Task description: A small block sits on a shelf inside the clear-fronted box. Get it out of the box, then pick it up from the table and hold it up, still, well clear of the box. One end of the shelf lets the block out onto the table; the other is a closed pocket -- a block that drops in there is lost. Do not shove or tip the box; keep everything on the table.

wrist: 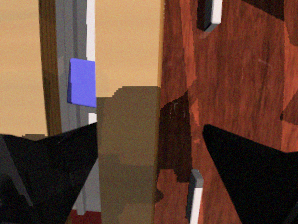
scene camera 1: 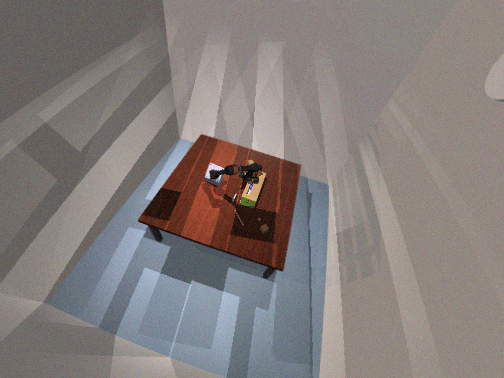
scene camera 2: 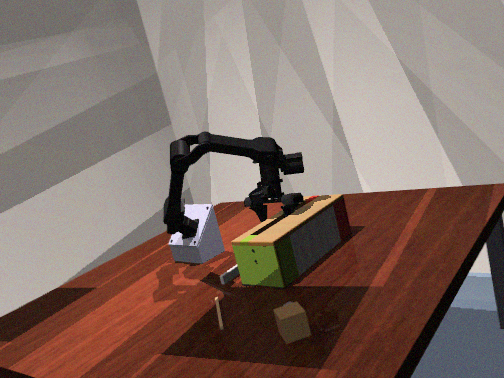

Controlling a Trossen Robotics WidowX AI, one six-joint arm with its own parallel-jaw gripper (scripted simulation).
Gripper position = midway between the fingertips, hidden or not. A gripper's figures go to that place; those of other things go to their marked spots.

Labels:
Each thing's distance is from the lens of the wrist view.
my gripper (wrist: pixel 155 127): 11 cm
blue block (wrist: pixel 82 74): 10 cm

